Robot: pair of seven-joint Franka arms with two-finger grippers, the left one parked.
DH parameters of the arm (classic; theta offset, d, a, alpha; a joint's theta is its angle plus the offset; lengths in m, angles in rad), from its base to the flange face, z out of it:
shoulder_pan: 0 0.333 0 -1.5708
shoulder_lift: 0 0 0 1.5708
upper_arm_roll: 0 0.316 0.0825 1.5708
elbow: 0 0 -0.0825 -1.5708
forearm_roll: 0 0.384 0 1.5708
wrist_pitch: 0 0 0.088 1.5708
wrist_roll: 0 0.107 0 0
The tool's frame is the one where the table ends.
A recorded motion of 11 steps. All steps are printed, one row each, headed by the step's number.
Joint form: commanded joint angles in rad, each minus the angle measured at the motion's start. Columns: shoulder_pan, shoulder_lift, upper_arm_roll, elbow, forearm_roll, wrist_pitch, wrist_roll.
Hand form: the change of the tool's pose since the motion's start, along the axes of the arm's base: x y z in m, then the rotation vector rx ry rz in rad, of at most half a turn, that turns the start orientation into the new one. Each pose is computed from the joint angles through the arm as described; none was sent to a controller.
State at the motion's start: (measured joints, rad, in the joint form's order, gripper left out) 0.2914 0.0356 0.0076 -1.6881 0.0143 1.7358 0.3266
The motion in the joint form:
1: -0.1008 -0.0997 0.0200 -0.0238 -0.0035 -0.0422 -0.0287
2: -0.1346 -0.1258 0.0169 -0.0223 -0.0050 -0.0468 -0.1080
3: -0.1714 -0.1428 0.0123 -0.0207 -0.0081 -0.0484 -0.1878
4: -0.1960 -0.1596 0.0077 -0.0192 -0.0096 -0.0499 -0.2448
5: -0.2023 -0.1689 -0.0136 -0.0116 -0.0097 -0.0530 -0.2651
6: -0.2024 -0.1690 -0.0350 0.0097 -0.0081 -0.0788 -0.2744
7: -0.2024 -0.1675 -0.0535 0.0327 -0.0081 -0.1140 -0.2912
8: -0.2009 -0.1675 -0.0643 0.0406 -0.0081 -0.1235 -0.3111
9: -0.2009 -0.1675 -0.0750 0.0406 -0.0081 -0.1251 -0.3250
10: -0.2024 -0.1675 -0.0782 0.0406 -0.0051 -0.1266 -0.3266
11: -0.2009 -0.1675 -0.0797 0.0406 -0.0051 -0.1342 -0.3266
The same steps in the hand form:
1: -0.0183 -0.0513 0.0405 0.0026 -0.0345 -0.0512
2: -0.0218 -0.0724 0.0549 0.0023 -0.0589 -0.0087
3: -0.0231 -0.0953 0.0646 -0.0027 -0.0775 0.0298
4: -0.0262 -0.1115 0.0740 -0.0064 -0.0952 0.0576
5: -0.0278 -0.1269 0.0823 -0.0054 -0.1090 0.0502
6: -0.0292 -0.1389 0.0900 -0.0029 -0.1044 0.0382
7: -0.0316 -0.1494 0.0968 -0.0028 -0.0908 0.0368
8: -0.0324 -0.1547 0.0996 -0.0029 -0.0894 0.0475
9: -0.0323 -0.1606 0.0993 -0.0026 -0.0879 0.0508
10: -0.0324 -0.1629 0.0992 0.0005 -0.0865 0.0477
11: -0.0332 -0.1629 0.0984 0.0007 -0.0788 0.0479

